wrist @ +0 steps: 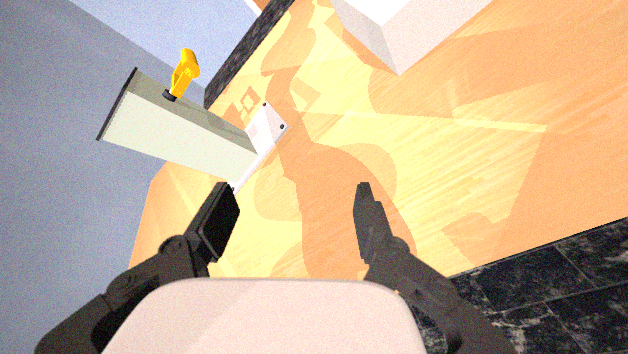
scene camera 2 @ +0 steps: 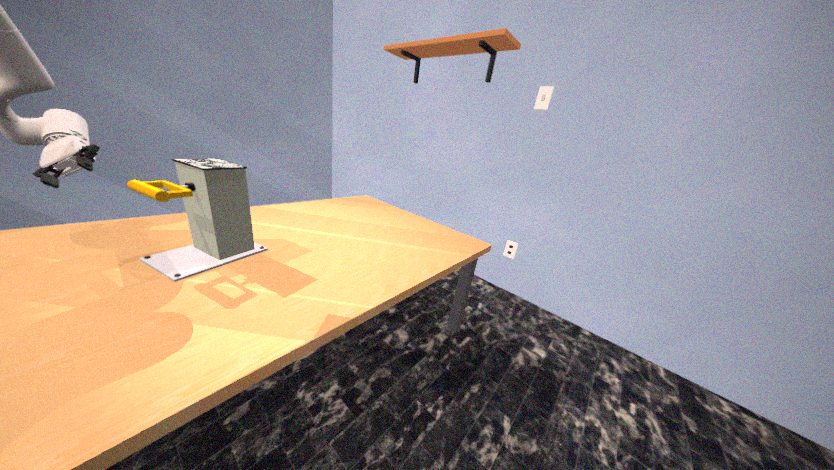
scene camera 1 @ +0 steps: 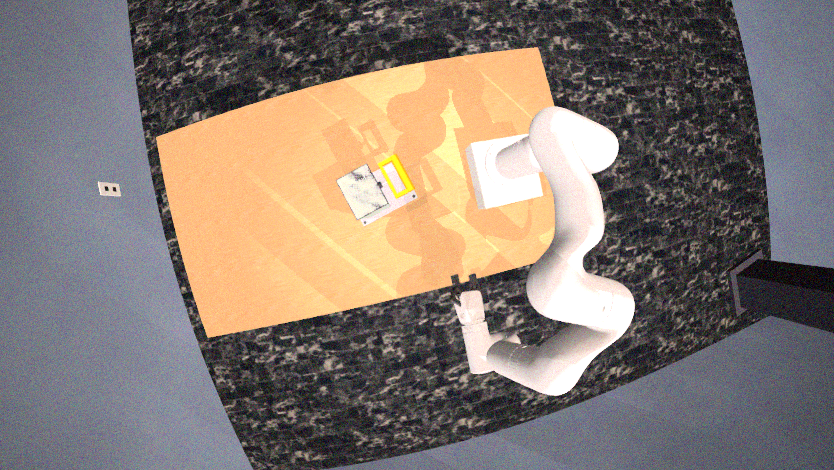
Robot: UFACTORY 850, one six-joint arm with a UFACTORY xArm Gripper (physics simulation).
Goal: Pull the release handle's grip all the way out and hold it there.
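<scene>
The release handle's yellow rectangular grip [scene camera 1: 405, 173] [scene camera 2: 147, 190] [wrist: 189, 65] sticks out sideways from the upper part of a grey-green box-shaped post [scene camera 2: 201, 216] [wrist: 180, 135] with a marbled top [scene camera 1: 361, 191]. A dark collar [scene camera 1: 379, 184] [scene camera 2: 190, 186] [wrist: 170, 95] sits where the grip meets the post. The post stands on a white base plate [scene camera 1: 402, 202] [scene camera 2: 180, 265] [wrist: 270, 125]. My gripper [scene camera 1: 463, 276] [scene camera 2: 71, 168] [wrist: 294, 196] is open and empty, well apart from the grip, over the table's long edge in scene camera 1.
The wooden table [scene camera 1: 262, 233] [scene camera 2: 291, 315] [wrist: 450, 165] bears the post and the white block [scene camera 1: 507, 195] [wrist: 430, 30] under my arm's base. My arm [scene camera 1: 574, 233] curves around beyond the table's edge. A wall shelf [scene camera 2: 455, 44] hangs behind the table in scene camera 2.
</scene>
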